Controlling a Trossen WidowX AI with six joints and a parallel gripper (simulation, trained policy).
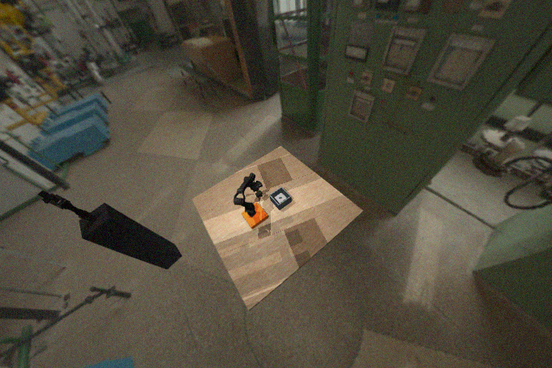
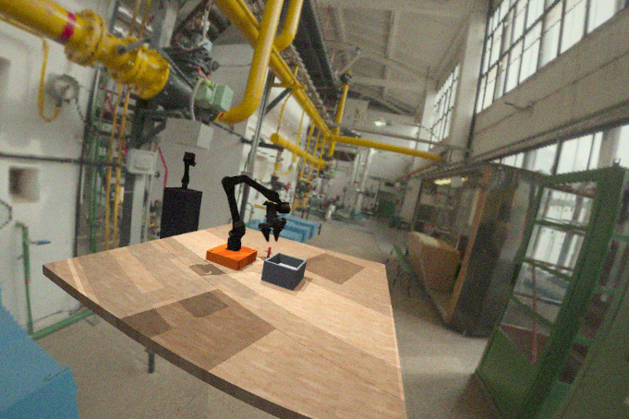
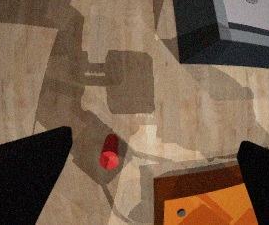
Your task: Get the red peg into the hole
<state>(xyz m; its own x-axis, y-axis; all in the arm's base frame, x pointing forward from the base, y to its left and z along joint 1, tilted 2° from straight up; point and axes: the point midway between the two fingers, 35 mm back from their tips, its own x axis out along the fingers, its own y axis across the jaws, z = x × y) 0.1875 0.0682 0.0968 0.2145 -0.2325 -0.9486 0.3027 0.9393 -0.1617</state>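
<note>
My gripper tip is now 10 mm past the red peg, 30 mm to the right of it and 80 mm above it. From my gripper tip the other things lie so: dark box 120 mm ahead, 160 mm to the right, 100 mm below; then pale plate 120 mm ahead, 160 mm to the right, 80 mm below.
</note>
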